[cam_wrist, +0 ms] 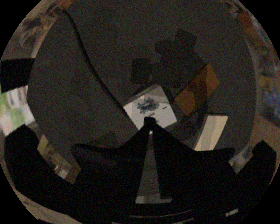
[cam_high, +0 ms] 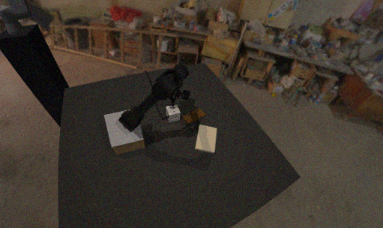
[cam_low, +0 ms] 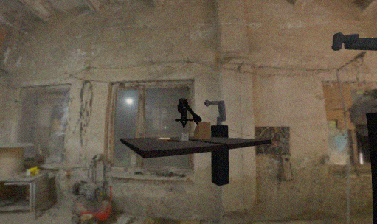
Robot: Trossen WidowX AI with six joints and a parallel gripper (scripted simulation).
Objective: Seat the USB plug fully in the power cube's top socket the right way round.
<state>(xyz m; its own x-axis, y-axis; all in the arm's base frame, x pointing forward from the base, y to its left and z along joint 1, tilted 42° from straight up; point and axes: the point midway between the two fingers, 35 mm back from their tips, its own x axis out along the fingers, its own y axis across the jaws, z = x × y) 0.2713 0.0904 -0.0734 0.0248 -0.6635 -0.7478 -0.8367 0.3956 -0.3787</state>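
The USB plug lies 20 mm below my gripper tip. Round my gripper tip: brown flat block (150 mm ahead, 40 mm to the right, 130 mm below); cream block (160 mm ahead, 240 mm to the right, 130 mm below).
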